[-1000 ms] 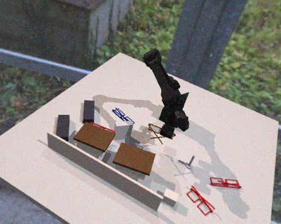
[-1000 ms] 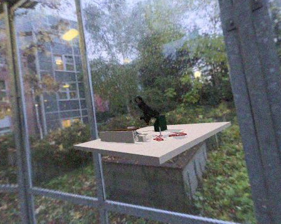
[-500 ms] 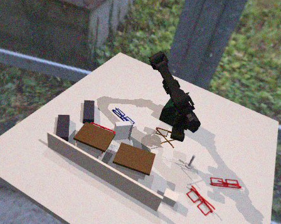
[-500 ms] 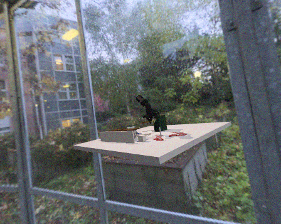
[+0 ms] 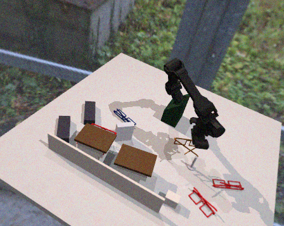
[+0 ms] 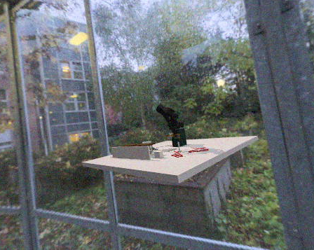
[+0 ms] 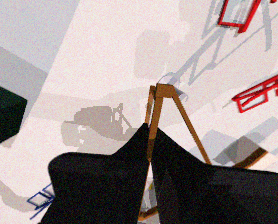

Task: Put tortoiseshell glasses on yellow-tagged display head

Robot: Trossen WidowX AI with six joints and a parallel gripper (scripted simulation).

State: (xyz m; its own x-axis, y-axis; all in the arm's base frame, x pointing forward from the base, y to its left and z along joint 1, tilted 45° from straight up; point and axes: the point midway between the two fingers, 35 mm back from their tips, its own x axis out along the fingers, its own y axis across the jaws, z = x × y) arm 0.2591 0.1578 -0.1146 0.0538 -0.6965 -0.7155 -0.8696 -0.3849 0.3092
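Now: the grey peg 100 mm below my gripper tip, 40 mm to the left of it and 30 mm ahead of it. From my gripper tip the other things lie so: long wall 360 mm ahead, 290 mm to the right, 70 mm below; cream block 270 mm ahead, 100 mm below, 30 mm to the left.
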